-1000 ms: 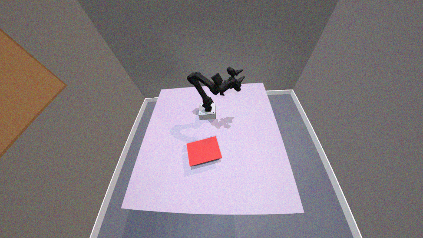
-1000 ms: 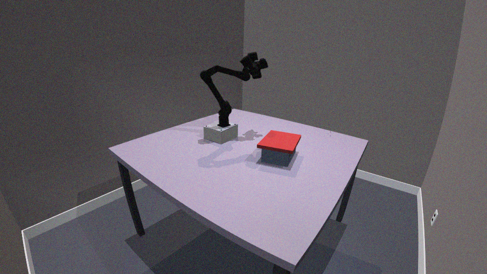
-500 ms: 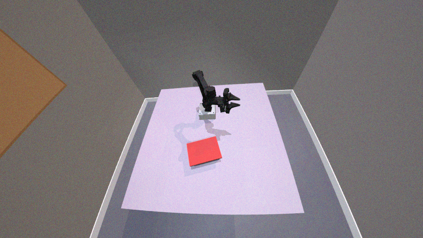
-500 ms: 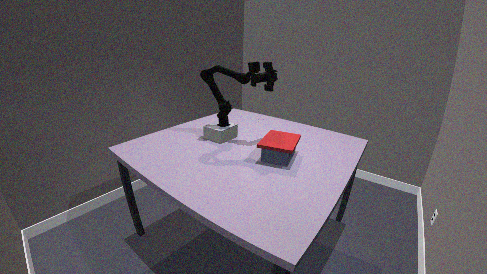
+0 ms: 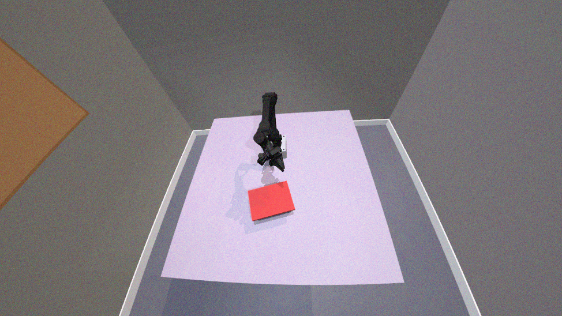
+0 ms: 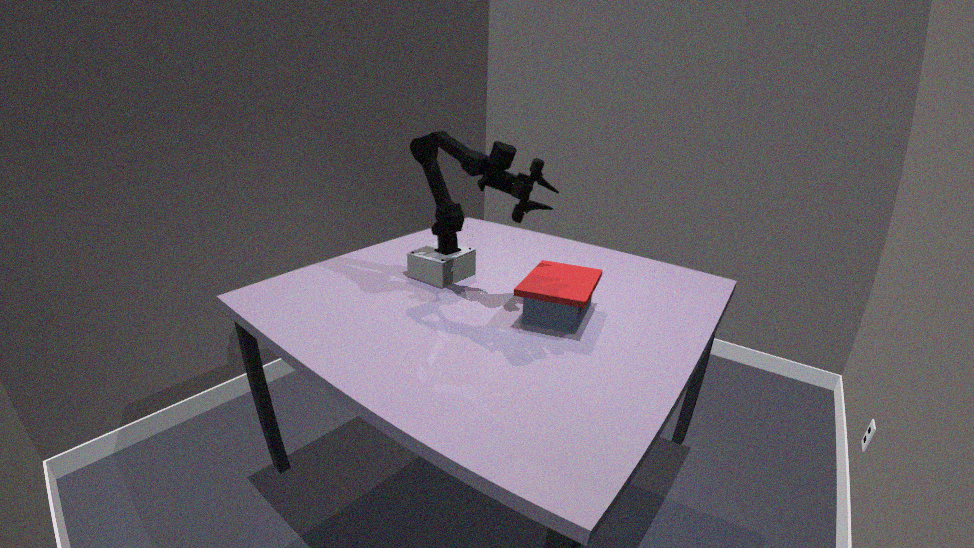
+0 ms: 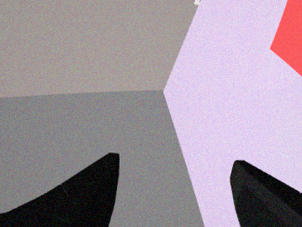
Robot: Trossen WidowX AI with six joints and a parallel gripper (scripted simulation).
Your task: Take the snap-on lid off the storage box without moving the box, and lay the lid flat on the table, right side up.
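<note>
My gripper tip is now 190 mm above the red lid, 100 mm short of it and 80 mm to the left of it. Also, from my gripper tip: storage box: 240 mm below, 100 mm ahead, 80 mm to the right.
</note>
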